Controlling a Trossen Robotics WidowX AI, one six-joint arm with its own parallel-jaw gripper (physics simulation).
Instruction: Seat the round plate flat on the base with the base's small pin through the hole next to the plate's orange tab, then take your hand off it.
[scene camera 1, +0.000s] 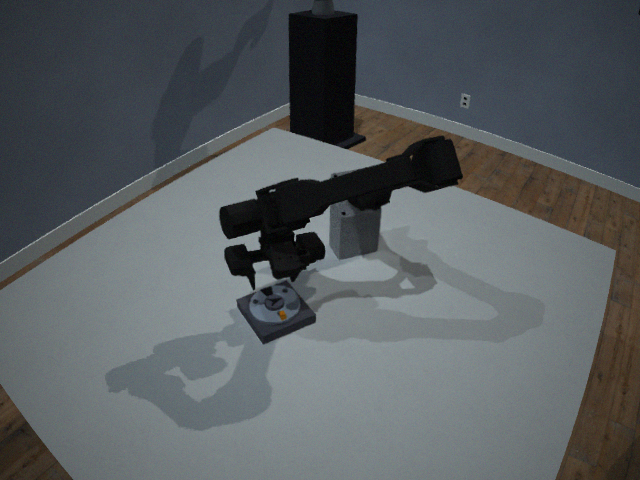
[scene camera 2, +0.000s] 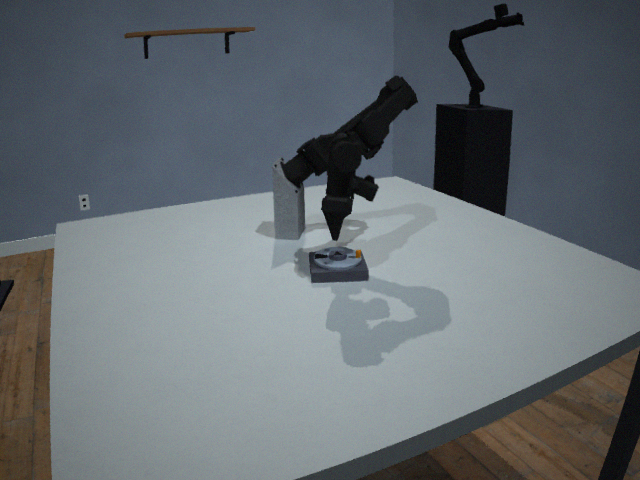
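Where they show: gripper, fingertip midpoint: (scene camera 1: 272, 284) (scene camera 2: 336, 235); arm's base, origin of the base link: (scene camera 2: 289, 175).
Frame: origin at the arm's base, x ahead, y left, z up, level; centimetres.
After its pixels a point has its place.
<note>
The round light-grey plate (scene camera 1: 261, 311) {x 33.2, y 2.0, z -12.9 cm} (scene camera 2: 337, 265) {x 33.9, y 0.8, z -13.0 cm} lies on the square dark base (scene camera 1: 289, 327) {x 31.4, y 8.4, z -14.3 cm} (scene camera 2: 339, 276) {x 35.7, y 0.6, z -14.8 cm} and looks about level. A dark round hub shows at its middle. Its orange tab (scene camera 1: 282, 315) {x 32.0, y 7.1, z -11.3 cm} (scene camera 2: 358, 253) {x 32.0, y 6.6, z -11.6 cm} is on the near side in scene camera 1 and at the right in scene camera 2. The small pin and the hole beside the tab are too small to make out, so I cannot tell whether the pin is through. My gripper (scene camera 1: 273, 284) {x 29.6, y 2.2, z -7.6 cm} (scene camera 2: 335, 239) {x 29.6, y 2.2, z -7.6 cm} is open and empty, its fingertips pointing down a little above the plate's far side, apart from it.
The arm's grey pedestal (scene camera 1: 355, 235) {x 3.1, y 1.9, z -9.7 cm} (scene camera 2: 288, 211) {x 5.6, y -2.2, z -8.3 cm} stands on the white table (scene camera 1: 413, 403) {x 28.9, y 38.0, z -16.1 cm} (scene camera 2: 180, 361) {x 57.3, y -35.7, z -16.1 cm} behind the base. A tall black stand (scene camera 1: 322, 77) (scene camera 2: 473, 155) is beyond the table, bearing another dark arm (scene camera 2: 466, 62). A wooden shelf (scene camera 2: 190, 32) is on the wall.
</note>
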